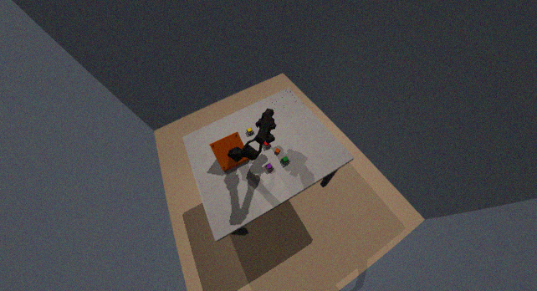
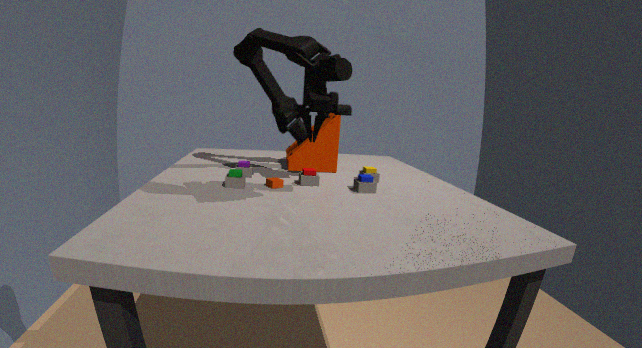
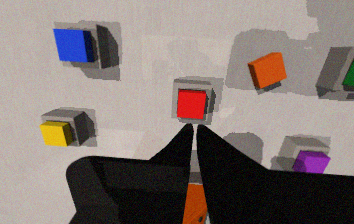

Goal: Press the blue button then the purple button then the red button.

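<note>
The red button lies 10 mm behind my gripper tip and 80 mm below it. The rest, counted from my gripper tip: small orange block (40 mm ahead, 90 mm to the right, 100 mm below); yellow button (70 mm behind, 180 mm to the left, 80 mm below); blue button (50 mm ahead, 140 mm to the left, 80 mm below).
</note>
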